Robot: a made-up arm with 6 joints.
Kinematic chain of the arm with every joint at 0, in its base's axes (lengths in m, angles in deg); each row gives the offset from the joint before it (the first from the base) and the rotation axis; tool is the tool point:
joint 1: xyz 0 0 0.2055 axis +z
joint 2: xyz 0 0 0 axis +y
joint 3: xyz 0 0 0.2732 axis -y
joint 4: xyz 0 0 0 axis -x
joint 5: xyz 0.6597 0 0 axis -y
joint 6: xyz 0 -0.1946 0 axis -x
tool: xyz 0 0 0
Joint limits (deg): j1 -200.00..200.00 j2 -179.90..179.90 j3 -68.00..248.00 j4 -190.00..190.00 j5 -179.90..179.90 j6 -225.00..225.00
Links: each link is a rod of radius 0.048 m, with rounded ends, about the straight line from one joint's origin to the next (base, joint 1, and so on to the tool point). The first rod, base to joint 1, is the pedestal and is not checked.
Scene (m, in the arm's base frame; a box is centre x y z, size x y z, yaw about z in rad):
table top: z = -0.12
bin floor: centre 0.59 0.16 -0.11 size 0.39 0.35 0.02 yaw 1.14
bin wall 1: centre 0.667 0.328 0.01 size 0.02 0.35 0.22 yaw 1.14
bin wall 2: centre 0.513 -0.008 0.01 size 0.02 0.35 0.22 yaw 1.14
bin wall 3: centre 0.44 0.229 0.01 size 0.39 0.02 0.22 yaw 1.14
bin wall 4: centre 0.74 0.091 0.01 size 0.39 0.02 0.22 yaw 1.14
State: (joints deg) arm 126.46 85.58 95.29 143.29 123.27 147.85
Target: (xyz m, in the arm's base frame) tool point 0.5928 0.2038 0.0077
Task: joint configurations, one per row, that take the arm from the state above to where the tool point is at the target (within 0.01 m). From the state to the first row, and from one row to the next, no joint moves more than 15 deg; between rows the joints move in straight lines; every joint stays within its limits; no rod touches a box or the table.
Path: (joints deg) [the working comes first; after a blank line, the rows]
Joints at the target: 200.00 -22.89 181.51 93.31 123.27 147.85
Straight joint move there: clear.

1: 135.65 72.02 106.07 137.04 123.27 147.85
2: 144.84 58.46 116.85 130.80 123.27 147.85
3: 154.04 44.90 127.62 124.55 123.27 147.85
4: 163.23 31.35 138.40 118.30 123.27 147.85
5: 172.42 17.79 149.18 112.05 123.27 147.85
6: 181.62 4.23 159.96 105.81 123.27 147.85
7: 190.81 -9.33 170.74 99.56 123.27 147.85
8: 200.00 -22.89 181.51 93.31 123.27 147.85

